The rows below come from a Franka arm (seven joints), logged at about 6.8 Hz.
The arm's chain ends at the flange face. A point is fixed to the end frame.
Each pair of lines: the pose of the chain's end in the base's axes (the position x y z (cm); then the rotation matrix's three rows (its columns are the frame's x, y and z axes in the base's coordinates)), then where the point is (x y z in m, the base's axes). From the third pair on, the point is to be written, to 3 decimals.
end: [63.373, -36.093, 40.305], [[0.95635, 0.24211, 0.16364], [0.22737, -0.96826, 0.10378], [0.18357, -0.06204, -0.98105]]
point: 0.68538 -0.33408 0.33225
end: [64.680, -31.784, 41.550], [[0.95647, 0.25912, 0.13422], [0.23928, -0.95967, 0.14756], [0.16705, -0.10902, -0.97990]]
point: 0.69592 -0.28703 0.34451
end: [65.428, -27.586, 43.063], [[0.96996, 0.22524, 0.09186], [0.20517, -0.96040, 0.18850], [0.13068, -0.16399, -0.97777]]
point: 0.701 -0.243 0.359
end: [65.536, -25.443, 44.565], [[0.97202, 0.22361, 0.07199], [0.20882, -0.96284, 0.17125], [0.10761, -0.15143, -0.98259]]
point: 0.700 -0.223 0.372
